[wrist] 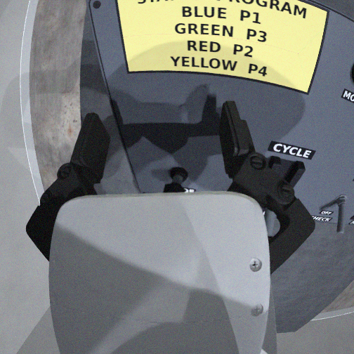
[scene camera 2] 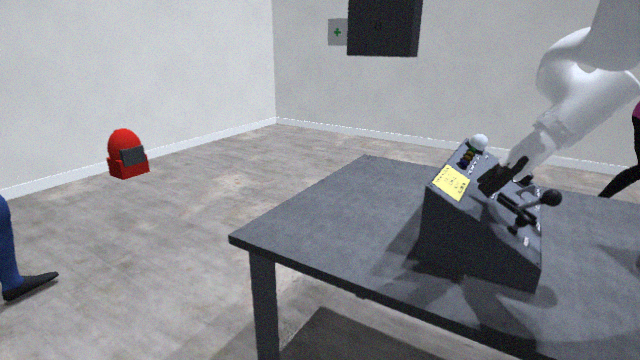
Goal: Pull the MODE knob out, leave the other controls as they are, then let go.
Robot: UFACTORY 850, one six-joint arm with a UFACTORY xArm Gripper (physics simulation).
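A black knob on a short stem [scene camera 2: 522, 220] [wrist: 175, 188] stands low on the sloped dark control panel [scene camera 2: 475, 240] [wrist: 280, 115]. Its label is mostly hidden, with a few letters showing, so MODE cannot be fully read. In the wrist view the knob is partly covered by the gripper housing. My gripper [scene camera 2: 488, 186] [wrist: 159, 118] is open, with nothing between its fingers. It hangs above the panel, tilted, with its fingertips between the yellow note and the knob, up the slope from the knob and apart from it. The ball-ended lever [scene camera 2: 551, 197] stands beside the knob.
The yellow note [scene camera 2: 451, 182] [wrist: 220, 45] is near the panel's upper edge. A white dome [scene camera 2: 478, 142] and coloured buttons sit at the far end. The CYCLE label [wrist: 291, 150] and a toggle switch [wrist: 341, 215] are right of the fingers. The panel stands on a dark table [scene camera 2: 320, 215].
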